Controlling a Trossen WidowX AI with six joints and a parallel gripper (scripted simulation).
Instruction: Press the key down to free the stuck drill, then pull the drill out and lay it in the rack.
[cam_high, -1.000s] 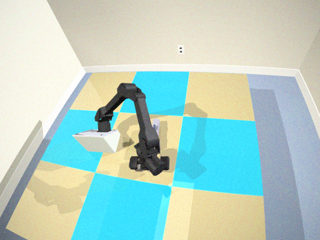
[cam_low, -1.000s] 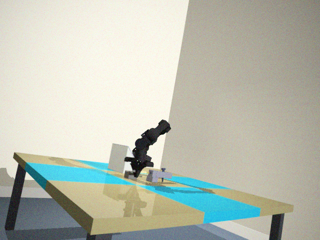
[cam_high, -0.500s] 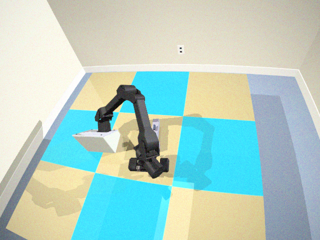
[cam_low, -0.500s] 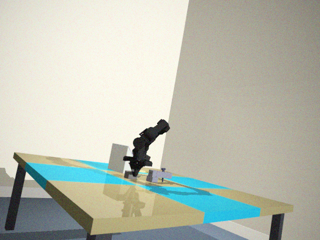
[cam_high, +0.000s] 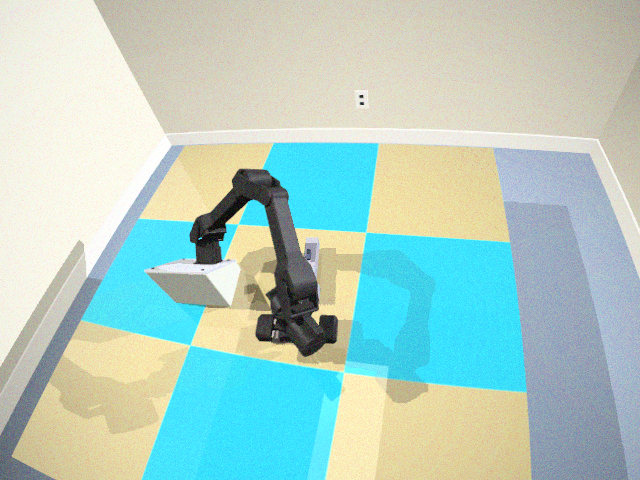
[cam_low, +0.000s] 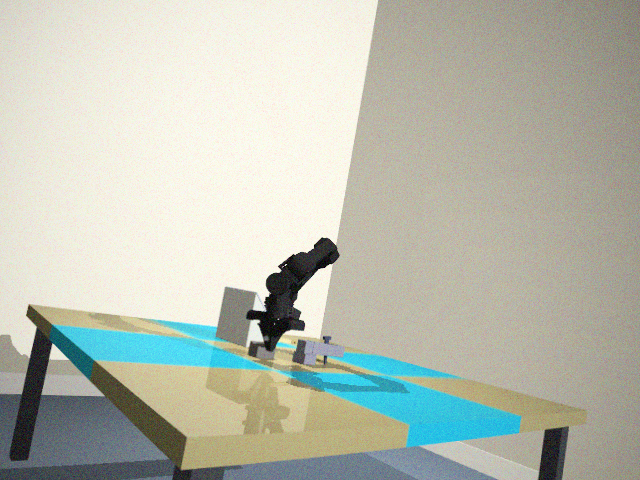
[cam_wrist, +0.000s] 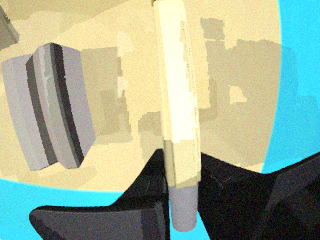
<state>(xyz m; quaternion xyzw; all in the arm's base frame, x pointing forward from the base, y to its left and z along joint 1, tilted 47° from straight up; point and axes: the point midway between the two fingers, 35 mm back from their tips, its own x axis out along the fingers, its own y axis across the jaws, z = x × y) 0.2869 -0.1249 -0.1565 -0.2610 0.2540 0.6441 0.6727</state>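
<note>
The drill is 4 cm to the left of my gripper tip and 3 cm above it. Round my gripper tip: lavender grey block (20 cm to the left, 1 cm above); grey rack (7 cm behind, 4 cm to the left, 1 cm below); dark blue key (23 cm to the left, 2 cm above).
</note>
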